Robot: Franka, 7 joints.
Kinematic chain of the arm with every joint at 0, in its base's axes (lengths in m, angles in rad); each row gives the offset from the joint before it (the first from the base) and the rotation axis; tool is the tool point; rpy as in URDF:
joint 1: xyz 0 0 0.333 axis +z
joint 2: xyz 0 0 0 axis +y
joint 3: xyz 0 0 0.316 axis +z
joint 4: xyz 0.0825 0 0 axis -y
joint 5: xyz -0.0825 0 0.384 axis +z
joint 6: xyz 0 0 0 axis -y
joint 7: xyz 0.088 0 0 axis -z
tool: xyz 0 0 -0.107 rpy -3.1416 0 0
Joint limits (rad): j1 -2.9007..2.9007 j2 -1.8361..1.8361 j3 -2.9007..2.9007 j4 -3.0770..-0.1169 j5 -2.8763..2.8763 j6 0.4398..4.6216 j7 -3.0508..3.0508
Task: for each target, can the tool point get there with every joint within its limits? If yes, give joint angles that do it. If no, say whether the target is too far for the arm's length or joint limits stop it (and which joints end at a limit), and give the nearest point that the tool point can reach.
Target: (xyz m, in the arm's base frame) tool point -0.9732 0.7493 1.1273
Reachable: no: too far | nearest point -0.5708 0.4395 0.7989 | short by 0.605 m
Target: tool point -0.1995 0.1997 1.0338
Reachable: yes | joints 0.6770 -0.5892 0.3886 -1.1216 -1.4380 3.5426 -0.7897
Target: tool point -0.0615 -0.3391 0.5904
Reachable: yes | joints -0.5933 -1.2162 -0.6202 -2.4987 1.8667 3.1847 1.5242
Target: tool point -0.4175 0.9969 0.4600
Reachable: no: too far | nearest point -0.3291 0.7859 0.4331 | short by 0.230 m
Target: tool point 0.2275 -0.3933 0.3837
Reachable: yes | joints -0.9856 -0.0174 0.1410 -2.6259 0.7447 3.7846 -0.4924
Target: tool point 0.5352 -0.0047 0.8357
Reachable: yes | joints 0.8225 0.1917 -0.7199 -1.1665 -1.5504 1.2928 -1.7500
